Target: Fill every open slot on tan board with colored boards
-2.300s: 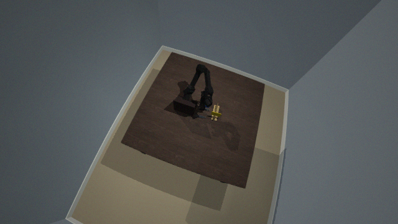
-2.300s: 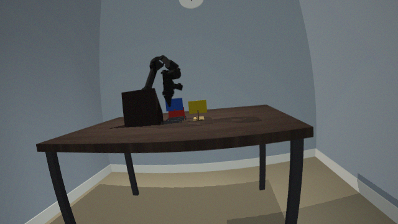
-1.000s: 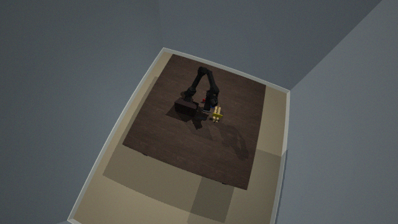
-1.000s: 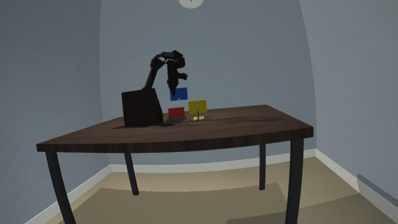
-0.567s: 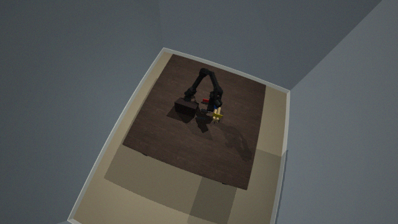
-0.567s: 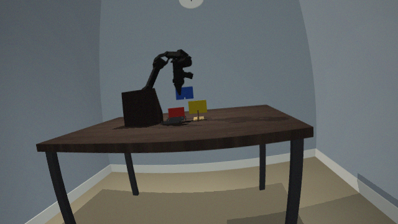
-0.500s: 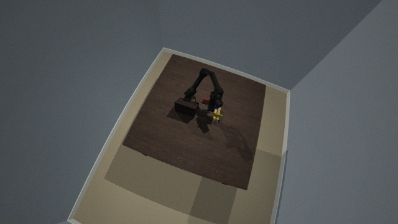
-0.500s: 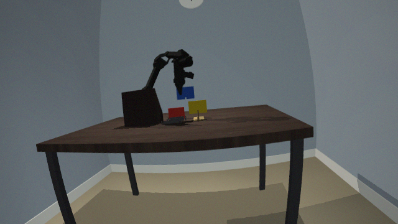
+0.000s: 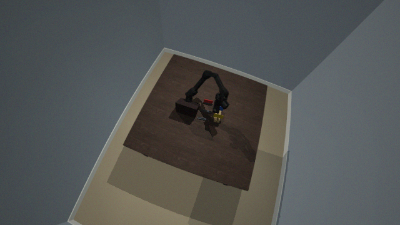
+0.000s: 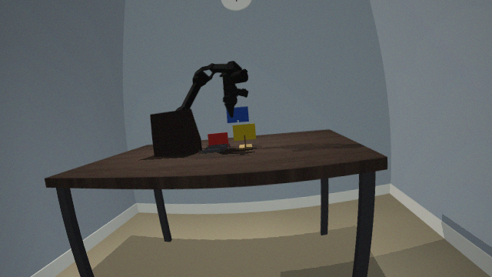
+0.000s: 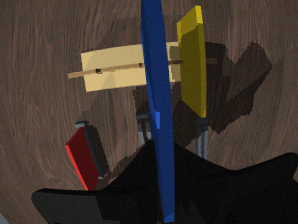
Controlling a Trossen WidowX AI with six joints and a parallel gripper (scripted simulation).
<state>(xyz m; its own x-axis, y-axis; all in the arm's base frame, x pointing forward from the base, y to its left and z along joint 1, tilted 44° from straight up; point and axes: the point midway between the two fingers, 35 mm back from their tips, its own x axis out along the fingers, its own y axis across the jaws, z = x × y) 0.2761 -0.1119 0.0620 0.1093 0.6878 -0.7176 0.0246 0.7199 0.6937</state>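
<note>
Now: the yellow board 5 cm ahead of my gripper tip, 5 cm to the right of it and 8 cm below it. Round my gripper tip: red board: 8 cm behind, 11 cm to the left, 12 cm below; then tan board: 5 cm ahead, 12 cm below; then blue board: 3 cm ahead.
</note>
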